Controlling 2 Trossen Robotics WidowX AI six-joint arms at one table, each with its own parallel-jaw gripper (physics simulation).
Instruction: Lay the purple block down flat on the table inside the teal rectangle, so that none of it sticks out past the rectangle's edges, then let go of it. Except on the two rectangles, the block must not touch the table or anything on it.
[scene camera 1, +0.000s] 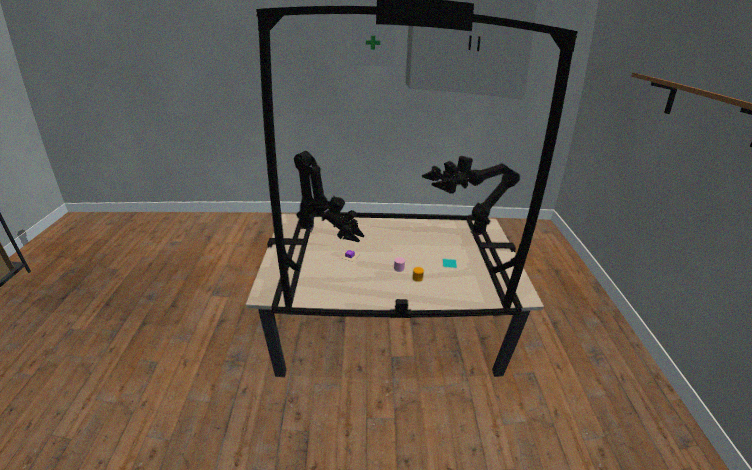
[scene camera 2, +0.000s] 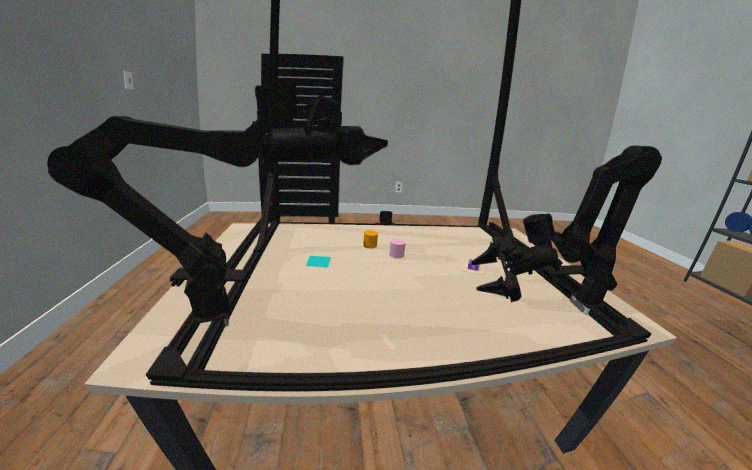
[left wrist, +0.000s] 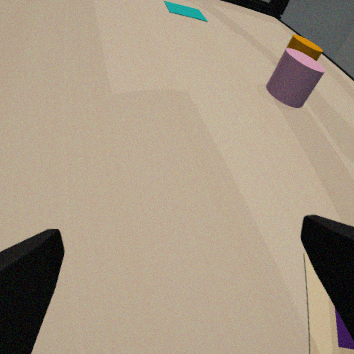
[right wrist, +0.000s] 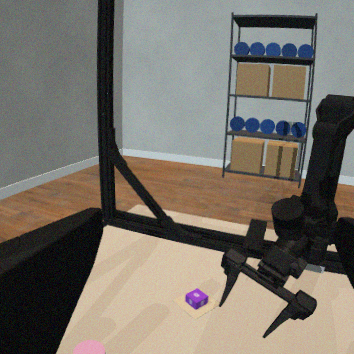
The left gripper (scene camera 2: 473, 275) is open, holding nothing. The right gripper (scene camera 2: 376, 141) is open, holding nothing. Further things: a tan rectangle (left wrist: 321, 320).
The left gripper is seen too in the left wrist view (left wrist: 183, 235) and in the right wrist view (right wrist: 240, 321). The right gripper is seen too in the right wrist view (right wrist: 222, 225).
